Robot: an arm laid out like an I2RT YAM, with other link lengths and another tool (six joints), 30 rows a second.
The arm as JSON. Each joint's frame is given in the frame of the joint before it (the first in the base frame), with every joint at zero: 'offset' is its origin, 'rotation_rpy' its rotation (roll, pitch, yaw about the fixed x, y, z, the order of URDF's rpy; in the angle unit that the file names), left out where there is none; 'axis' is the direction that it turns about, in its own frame. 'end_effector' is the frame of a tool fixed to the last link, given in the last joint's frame.
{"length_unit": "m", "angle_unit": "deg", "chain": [
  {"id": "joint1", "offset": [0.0, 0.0, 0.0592], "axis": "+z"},
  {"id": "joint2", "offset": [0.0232, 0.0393, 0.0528], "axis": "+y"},
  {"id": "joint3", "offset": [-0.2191, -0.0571, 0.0], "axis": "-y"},
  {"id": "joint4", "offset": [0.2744, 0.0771, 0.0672], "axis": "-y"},
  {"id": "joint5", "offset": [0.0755, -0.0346, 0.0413], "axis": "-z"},
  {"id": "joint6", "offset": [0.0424, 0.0, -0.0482], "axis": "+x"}
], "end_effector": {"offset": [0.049, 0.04, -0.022], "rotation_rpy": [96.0, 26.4, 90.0]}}
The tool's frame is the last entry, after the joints.
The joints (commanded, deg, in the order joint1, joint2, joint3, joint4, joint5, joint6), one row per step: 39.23 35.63 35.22 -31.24 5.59 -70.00; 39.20 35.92 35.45 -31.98 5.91 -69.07; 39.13 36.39 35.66 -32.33 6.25 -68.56; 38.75 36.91 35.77 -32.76 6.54 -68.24; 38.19 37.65 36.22 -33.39 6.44 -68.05; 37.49 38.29 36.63 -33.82 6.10 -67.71; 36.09 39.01 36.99 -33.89 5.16 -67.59; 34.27 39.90 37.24 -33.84 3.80 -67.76; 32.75 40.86 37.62 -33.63 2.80 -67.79; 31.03 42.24 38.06 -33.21 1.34 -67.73; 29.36 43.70 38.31 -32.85 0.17 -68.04; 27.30 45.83 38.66 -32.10 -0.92 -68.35; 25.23 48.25 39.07 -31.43 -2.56 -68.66
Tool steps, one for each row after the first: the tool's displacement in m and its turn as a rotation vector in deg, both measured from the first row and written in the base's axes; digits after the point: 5 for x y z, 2 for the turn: -0.00099 -0.00067 -0.00105 0.03 0.94 -0.79; -0.00083 -0.00108 -0.00205 -0.13 1.52 -1.42; 0.00000 -0.00266 -0.00402 -0.55 2.21 -2.23; 0.00118 -0.00423 -0.00493 -0.95 3.04 -2.81; 0.00270 -0.00562 -0.00542 -0.96 3.82 -3.42; 0.00635 -0.00802 -0.00594 -0.70 4.56 -4.12; 0.01109 -0.01131 -0.00762 -0.51 5.45 -4.72; 0.01579 -0.01383 -0.00840 -0.23 6.09 -5.41; 0.02144 -0.01596 -0.01007 0.28 7.04 -5.97; 0.02699 -0.01902 -0.01342 0.24 8.02 -6.53; 0.03492 -0.02305 -0.01812 0.15 9.12 -7.56; 0.04250 -0.02672 -0.02393 0.23 10.68 -8.16
